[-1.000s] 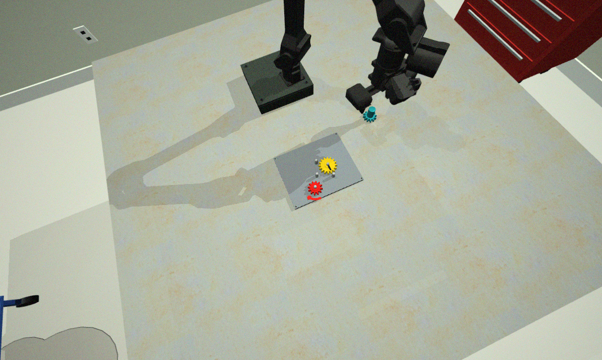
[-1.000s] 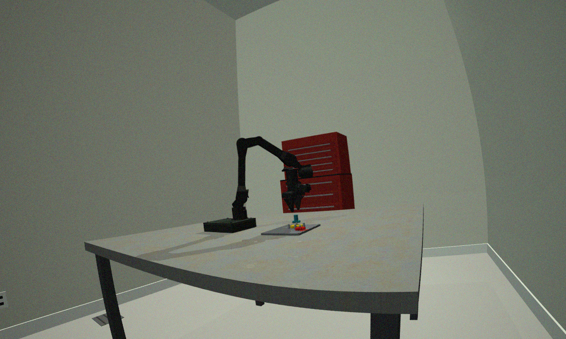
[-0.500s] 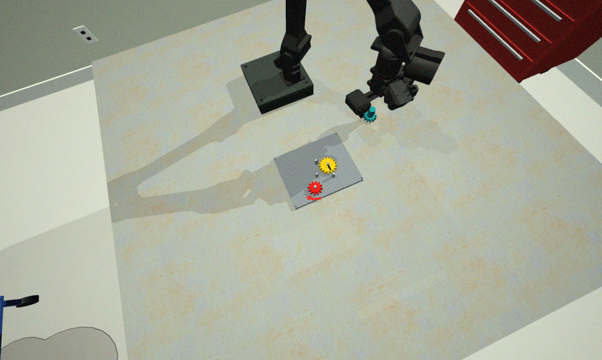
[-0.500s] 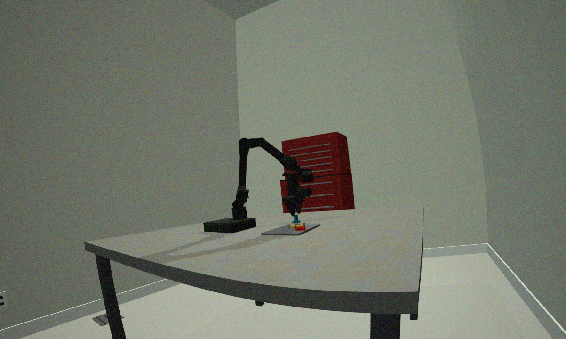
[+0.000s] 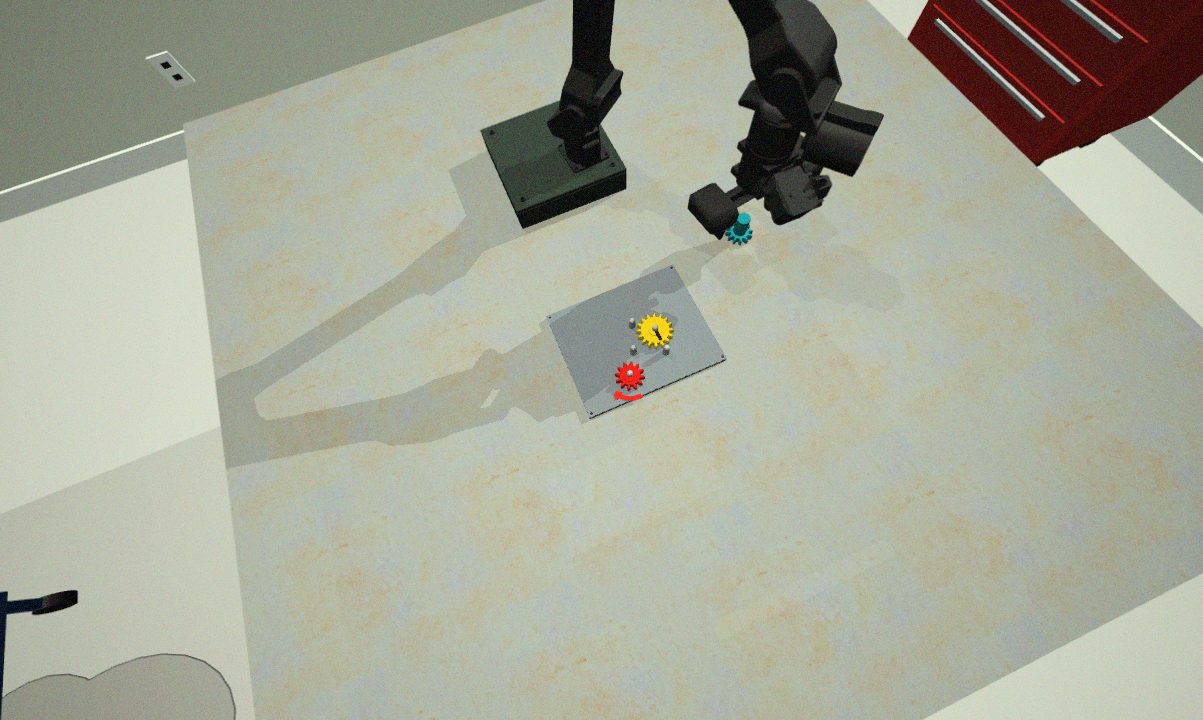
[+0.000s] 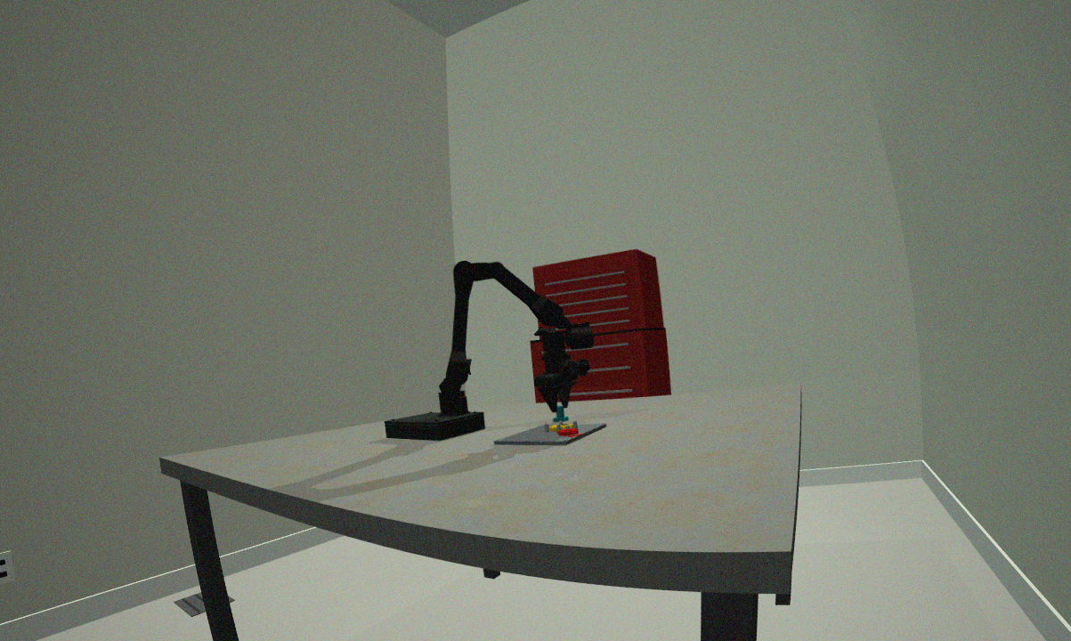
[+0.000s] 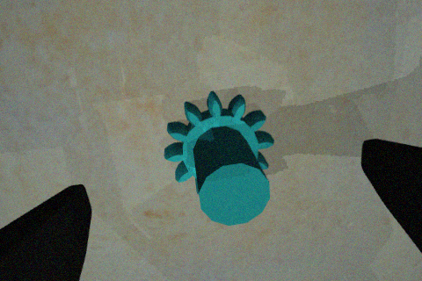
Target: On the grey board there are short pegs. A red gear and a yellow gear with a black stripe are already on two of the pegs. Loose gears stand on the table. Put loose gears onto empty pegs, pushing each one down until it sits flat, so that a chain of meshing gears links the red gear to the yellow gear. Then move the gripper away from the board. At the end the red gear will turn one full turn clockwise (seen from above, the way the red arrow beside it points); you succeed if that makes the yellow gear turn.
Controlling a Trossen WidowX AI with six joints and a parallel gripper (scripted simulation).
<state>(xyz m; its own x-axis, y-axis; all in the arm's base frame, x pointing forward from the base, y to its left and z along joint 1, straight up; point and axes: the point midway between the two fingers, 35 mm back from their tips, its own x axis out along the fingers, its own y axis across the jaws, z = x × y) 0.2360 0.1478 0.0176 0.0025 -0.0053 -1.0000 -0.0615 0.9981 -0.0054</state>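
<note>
My gripper tip is now 270 mm to the left of the red gear, 120 mm short of it and 10 mm above it. Also, from my gripper tip: teal gear: 10 mm below; then red arrow: 280 mm to the right, 150 mm ahead, 20 mm below; then yellow gear: 200 mm to the right, 80 mm ahead, 10 mm below.
</note>
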